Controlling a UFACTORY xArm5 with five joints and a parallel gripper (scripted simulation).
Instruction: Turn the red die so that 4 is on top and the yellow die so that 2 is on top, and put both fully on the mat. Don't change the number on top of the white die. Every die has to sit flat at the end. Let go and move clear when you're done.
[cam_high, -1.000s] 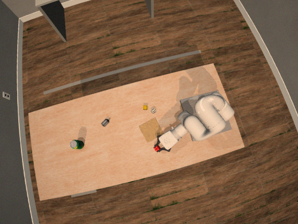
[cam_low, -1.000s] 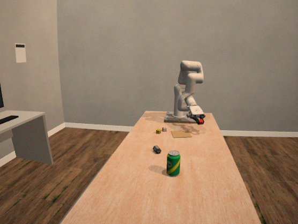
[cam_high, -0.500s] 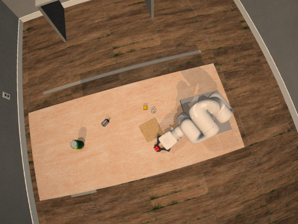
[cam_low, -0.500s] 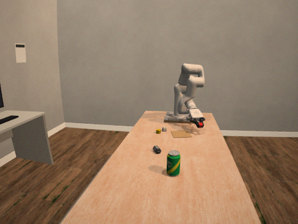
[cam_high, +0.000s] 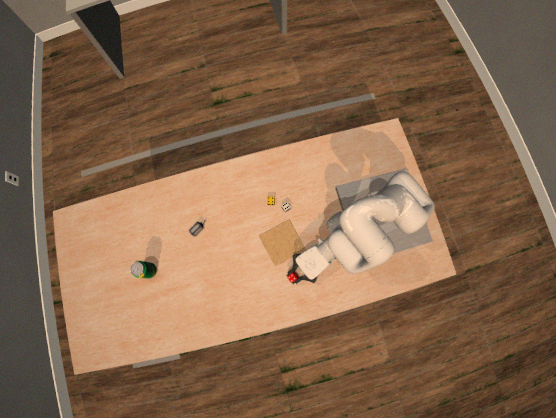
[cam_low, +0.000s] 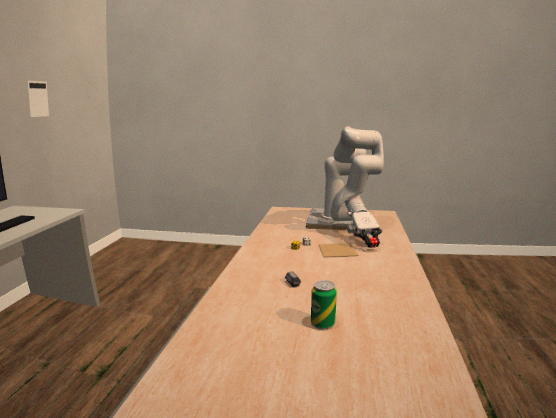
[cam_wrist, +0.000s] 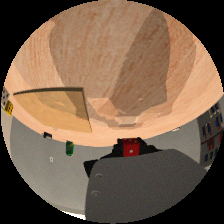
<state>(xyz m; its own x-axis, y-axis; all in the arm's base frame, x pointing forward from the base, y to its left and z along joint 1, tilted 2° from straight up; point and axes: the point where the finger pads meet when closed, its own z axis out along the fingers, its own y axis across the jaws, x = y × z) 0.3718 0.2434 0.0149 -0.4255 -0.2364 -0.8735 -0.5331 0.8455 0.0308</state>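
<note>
The red die is right at my hand. Round my hand: brown mat: 140 mm to the right, 40 mm below, 30 mm ahead; then yellow die: 310 mm to the right, 70 mm ahead, 30 mm below; then white die: 280 mm to the right, 30 mm below, 10 mm ahead.
</note>
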